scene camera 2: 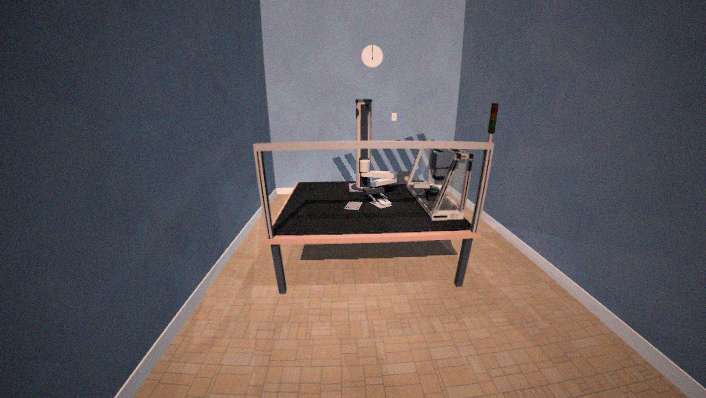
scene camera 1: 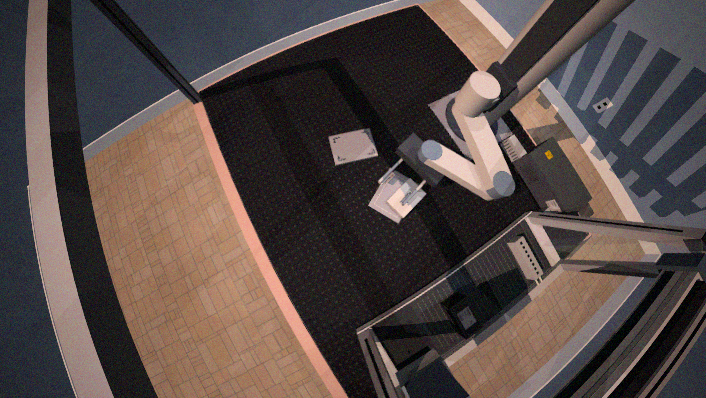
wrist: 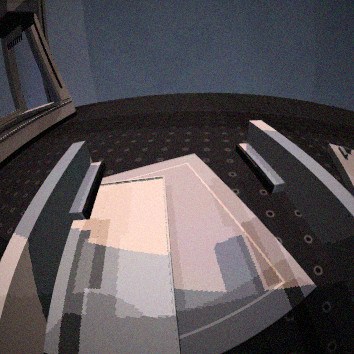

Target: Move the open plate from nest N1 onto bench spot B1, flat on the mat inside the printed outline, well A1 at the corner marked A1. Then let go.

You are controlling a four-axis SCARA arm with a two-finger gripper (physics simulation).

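Frame: origin at the arm's base, x down, y ahead, z right, level; metres.
Where they show: gripper, fingertip midpoint: (scene camera 2: 380, 199) (scene camera 1: 390, 193) (wrist: 169, 142).
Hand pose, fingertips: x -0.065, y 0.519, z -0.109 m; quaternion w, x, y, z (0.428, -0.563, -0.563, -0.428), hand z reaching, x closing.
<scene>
Each offset is from my fingertips to the top centre of the thing. "*": to the spot under its first point. Level surfaces: height alone.
The plate {dx +0.036, dy -0.056, dz -0.037 m} (scene camera 1: 401, 206) (wrist: 132, 210) is a pale cream slab. It lies across one side of a pinkish mat {dx +0.051 m} (scene camera 1: 381, 203) (wrist: 200, 215) with a thin printed outline, turned relative to that outline and over its edge. A white pad {* dx +0.041, dy +0.014, dz +0.229 m} (scene camera 1: 353, 146) (scene camera 2: 353, 205) with dark corner marks lies apart from it. No N1, B1 or A1 lettering is readable, and no wells can be made out. My gripper (scene camera 1: 392, 191) (scene camera 2: 381, 201) (wrist: 169, 142) is open over the plate and mat, its fingers apart with nothing held. In the wrist view the left finger overlaps the plate; the right finger is beyond the mat's far side.
A framed, glass-sided enclosure (scene camera 1: 445, 276) (scene camera 2: 447, 217) stands on the table beside the mats. A dark box with a yellow label {* dx -0.062, dy -0.625, dz -0.290 m} (scene camera 1: 560, 177) stands near the arm's base. The table's pink edge {* dx +0.065, dy +0.515, dz +0.111 m} (scene camera 1: 250, 239) (scene camera 2: 370, 237) and a rail (scene camera 2: 370, 145) bound the near side.
</scene>
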